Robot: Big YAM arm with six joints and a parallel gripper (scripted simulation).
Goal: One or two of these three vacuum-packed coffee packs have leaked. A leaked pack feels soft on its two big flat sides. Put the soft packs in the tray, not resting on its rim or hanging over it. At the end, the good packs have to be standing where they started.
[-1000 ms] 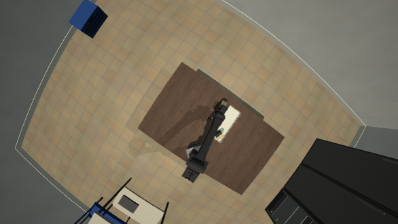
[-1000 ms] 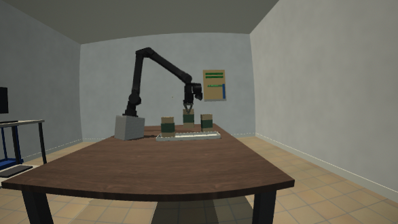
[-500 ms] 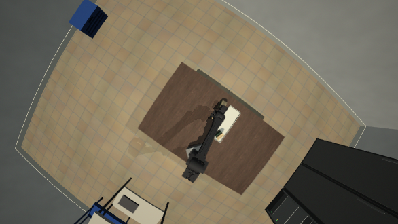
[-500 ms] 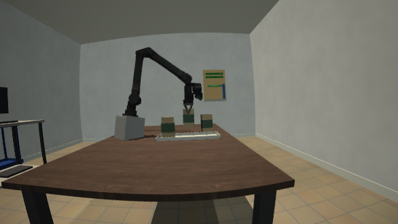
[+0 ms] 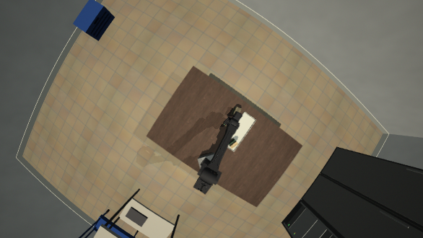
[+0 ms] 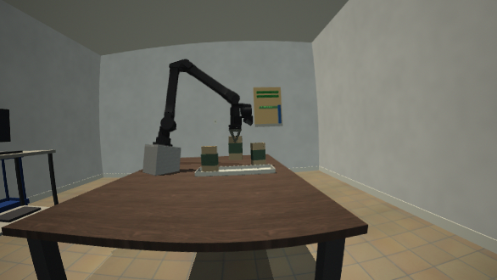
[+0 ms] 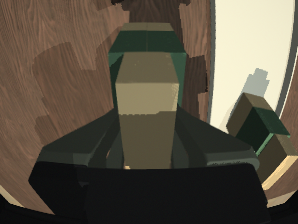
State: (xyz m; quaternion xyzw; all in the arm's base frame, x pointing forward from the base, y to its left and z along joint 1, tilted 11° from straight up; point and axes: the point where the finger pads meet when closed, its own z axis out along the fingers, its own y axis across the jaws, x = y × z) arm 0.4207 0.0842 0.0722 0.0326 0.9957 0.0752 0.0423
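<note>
My hand is 160 mm to the left of the white tray and 150 mm above it.
</note>
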